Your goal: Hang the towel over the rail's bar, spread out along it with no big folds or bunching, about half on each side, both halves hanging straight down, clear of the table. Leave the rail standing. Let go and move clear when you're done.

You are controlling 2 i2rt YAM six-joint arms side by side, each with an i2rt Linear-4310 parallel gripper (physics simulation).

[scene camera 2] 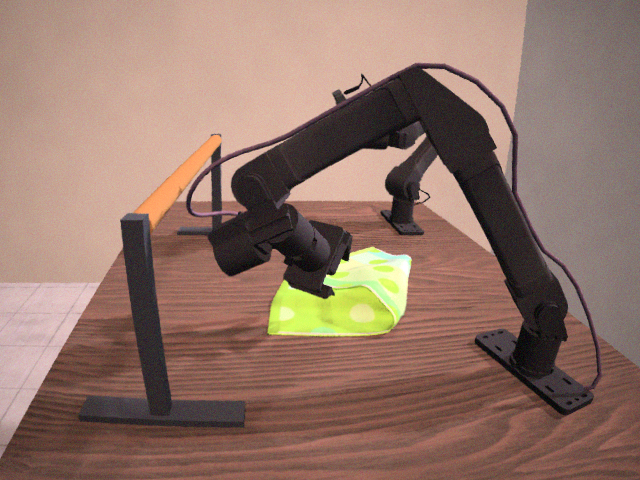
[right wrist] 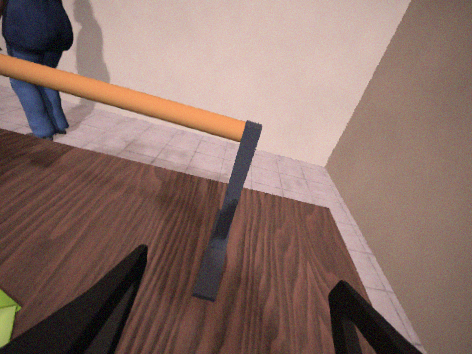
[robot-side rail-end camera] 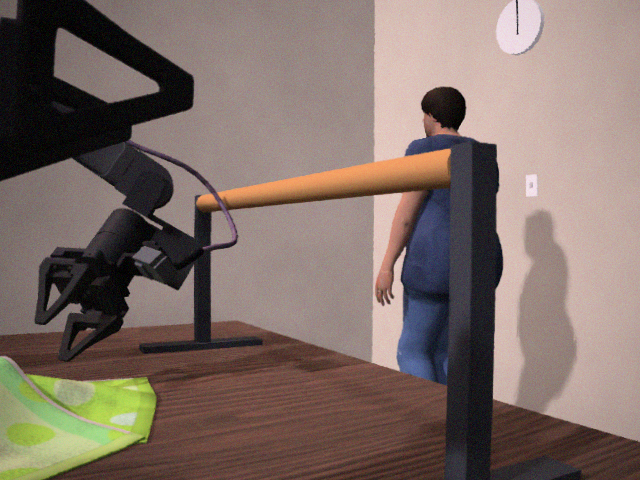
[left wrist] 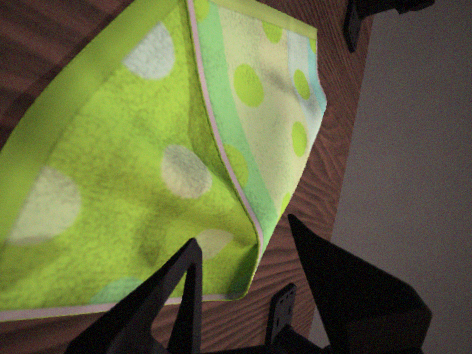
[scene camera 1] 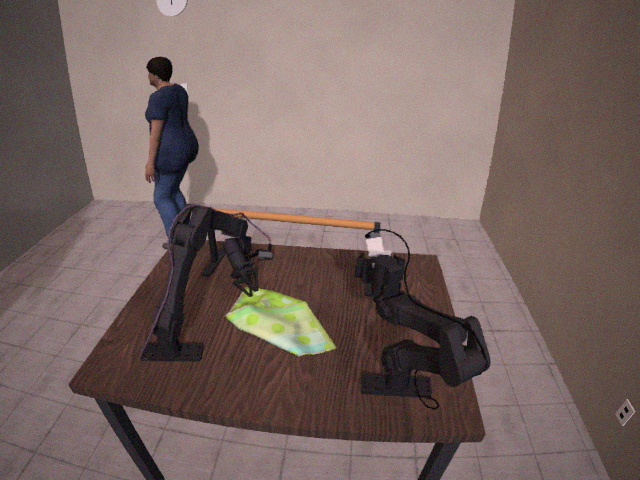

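The green and pale dotted towel (scene camera 1: 279,328) (scene camera 2: 385,283) (robot-side rail-end camera: 31,434) (left wrist: 120,185) (right wrist: 6,320) lies on the table, partly folded over itself, with a raised fold and a pink hem. The rail's orange bar (scene camera 1: 310,220) (scene camera 2: 178,180) (robot-side rail-end camera: 330,186) (right wrist: 125,100) is bare, and the rail stands upright. My left gripper (scene camera 1: 253,293) (robot-side rail-end camera: 51,341) (left wrist: 242,233) is partly open, pointing down close over the towel's edge; no cloth shows held between its fingers. In scene camera 2 its fingertips are mostly hidden. My right gripper (right wrist: 245,271) is wide open and empty, above the table near the rail's right end in scene camera 1.
The rail's dark posts (scene camera 2: 144,310) (robot-side rail-end camera: 470,310) (right wrist: 237,185) rise from flat feet (scene camera 2: 206,412) on the wooden table (scene camera 1: 248,397). The two arm bases (scene camera 1: 173,351) (scene camera 1: 395,384) stand near the table's front in scene camera 1. A person (scene camera 1: 170,129) (robot-side rail-end camera: 439,232) stands beyond the table.
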